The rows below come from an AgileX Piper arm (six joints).
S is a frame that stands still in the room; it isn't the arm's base.
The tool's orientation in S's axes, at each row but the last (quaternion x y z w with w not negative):
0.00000, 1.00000, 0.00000, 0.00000
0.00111, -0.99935, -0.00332, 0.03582
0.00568, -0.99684, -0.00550, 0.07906
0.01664, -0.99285, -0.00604, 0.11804
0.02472, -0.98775, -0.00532, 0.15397
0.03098, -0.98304, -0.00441, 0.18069
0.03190, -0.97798, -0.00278, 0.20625
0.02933, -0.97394, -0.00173, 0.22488
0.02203, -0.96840, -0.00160, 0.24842
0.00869, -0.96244, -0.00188, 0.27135
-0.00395, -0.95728, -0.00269, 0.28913
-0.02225, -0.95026, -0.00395, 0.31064
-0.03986, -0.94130, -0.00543, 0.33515
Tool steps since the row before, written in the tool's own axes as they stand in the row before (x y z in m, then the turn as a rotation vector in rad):
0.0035, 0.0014, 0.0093, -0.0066, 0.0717, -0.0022
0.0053, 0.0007, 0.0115, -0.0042, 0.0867, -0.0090
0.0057, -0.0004, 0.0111, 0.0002, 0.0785, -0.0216
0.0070, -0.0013, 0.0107, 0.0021, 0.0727, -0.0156
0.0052, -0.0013, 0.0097, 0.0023, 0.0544, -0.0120
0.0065, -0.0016, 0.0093, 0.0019, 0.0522, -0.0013
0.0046, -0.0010, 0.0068, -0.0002, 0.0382, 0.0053
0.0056, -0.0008, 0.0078, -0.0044, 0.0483, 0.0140
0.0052, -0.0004, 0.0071, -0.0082, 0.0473, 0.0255
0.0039, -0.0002, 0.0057, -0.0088, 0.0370, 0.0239
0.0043, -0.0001, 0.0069, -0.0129, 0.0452, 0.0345
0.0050, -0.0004, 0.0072, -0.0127, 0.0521, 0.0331
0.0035, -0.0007, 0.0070, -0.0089, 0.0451, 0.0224
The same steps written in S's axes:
-0.0035, 0.0014, -0.0093, 0.0066, 0.0717, 0.0022
-0.0061, 0.0008, -0.0111, 0.0047, 0.0866, 0.0093
-0.0074, -0.0004, -0.0101, 0.0024, 0.0783, 0.0223
-0.0093, -0.0015, -0.0088, -0.0007, 0.0725, 0.0168
-0.0078, -0.0015, -0.0077, -0.0011, 0.0542, 0.0131
-0.0093, -0.0020, -0.0064, -0.0044, 0.0520, 0.0029
-0.0069, -0.0013, -0.0044, -0.0043, 0.0381, -0.0042
-0.0084, -0.0012, -0.0046, -0.0049, 0.0483, -0.0137
-0.0080, -0.0007, -0.0037, -0.0071, 0.0474, -0.0256
-0.0063, -0.0003, -0.0028, -0.0056, 0.0371, -0.0247
-0.0074, 0.0000, -0.0034, -0.0079, 0.0454, -0.0357
-0.0083, 0.0000, -0.0029, -0.0070, 0.0522, -0.0345
-0.0072, -0.0002, -0.0032, -0.0037, 0.0451, -0.0237

